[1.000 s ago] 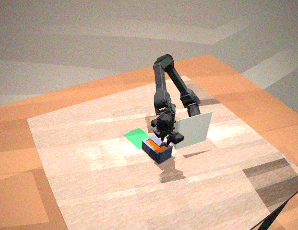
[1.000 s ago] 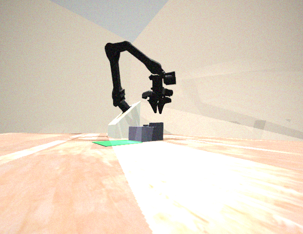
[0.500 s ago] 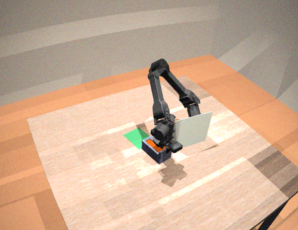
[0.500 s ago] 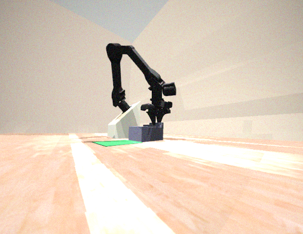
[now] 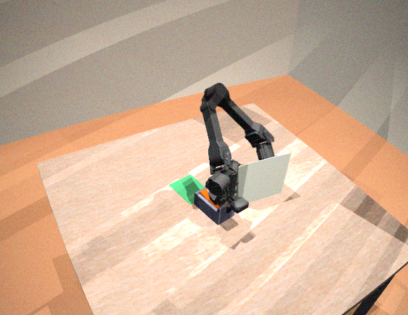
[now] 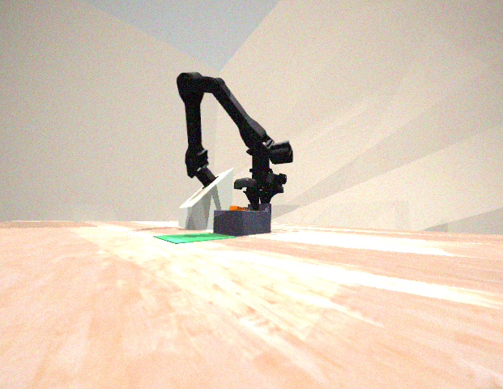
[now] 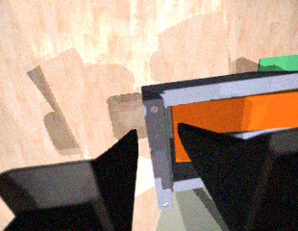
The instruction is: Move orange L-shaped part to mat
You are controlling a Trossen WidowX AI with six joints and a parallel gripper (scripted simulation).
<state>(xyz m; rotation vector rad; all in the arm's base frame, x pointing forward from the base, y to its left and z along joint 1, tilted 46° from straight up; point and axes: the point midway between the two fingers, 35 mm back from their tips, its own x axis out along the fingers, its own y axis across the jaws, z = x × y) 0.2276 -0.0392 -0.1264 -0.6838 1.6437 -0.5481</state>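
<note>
The orange L-shaped part is 6 cm to the right of my gripper tip and 1 cm below it. Round my gripper tip: green mat: 22 cm to the right, 7 cm below, 2 cm ahead.
</note>
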